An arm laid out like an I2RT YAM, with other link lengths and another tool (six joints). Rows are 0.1 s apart.
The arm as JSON. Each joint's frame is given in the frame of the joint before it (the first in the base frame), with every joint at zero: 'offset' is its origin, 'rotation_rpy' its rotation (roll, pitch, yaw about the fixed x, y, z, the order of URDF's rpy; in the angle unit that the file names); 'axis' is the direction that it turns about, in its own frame. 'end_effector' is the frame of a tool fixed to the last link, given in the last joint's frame.
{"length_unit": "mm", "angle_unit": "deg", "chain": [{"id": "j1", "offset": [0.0, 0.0, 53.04], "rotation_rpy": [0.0, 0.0, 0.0], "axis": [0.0, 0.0, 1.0]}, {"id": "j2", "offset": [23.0, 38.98, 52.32], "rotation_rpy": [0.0, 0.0, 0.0], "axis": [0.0, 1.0, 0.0]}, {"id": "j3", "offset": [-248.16, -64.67, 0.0], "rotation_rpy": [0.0, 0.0, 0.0], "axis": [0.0, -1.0, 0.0]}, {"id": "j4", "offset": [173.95, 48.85, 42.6], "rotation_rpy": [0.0, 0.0, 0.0], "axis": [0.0, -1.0, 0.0]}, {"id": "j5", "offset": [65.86, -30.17, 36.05], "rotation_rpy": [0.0, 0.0, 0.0], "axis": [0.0, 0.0, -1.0]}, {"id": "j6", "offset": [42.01, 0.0, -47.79], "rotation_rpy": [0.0, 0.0, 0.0], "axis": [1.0, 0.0, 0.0]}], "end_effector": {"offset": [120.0, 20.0, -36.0], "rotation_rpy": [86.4, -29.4, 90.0]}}
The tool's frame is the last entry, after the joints.
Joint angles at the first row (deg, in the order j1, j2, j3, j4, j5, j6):
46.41 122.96 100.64 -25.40 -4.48 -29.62
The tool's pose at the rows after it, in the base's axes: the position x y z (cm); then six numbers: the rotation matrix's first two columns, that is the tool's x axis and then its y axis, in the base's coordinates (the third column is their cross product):
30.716 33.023 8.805 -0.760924 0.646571 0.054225 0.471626 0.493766 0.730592
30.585 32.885 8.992 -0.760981 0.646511 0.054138 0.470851 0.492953 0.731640
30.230 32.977 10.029 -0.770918 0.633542 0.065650 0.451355 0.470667 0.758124
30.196 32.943 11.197 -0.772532 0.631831 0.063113 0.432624 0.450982 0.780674
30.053 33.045 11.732 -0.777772 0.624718 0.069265 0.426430 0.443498 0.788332
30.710 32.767 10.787 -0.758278 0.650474 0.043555 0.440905 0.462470 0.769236
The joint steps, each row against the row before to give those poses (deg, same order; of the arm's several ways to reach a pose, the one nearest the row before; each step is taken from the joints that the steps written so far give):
0.00 -0.53 0.00 0.53 0.00 0.00
0.00 -0.61 -0.53 -0.01 0.00 0.00
0.00 -2.54 -2.62 2.36 -1.14 0.00
0.00 -2.03 -1.07 1.07 -0.01 0.00
0.00 -0.71 0.00 0.00 -0.61 0.00
0.00 2.10 1.83 -1.48 2.37 0.00

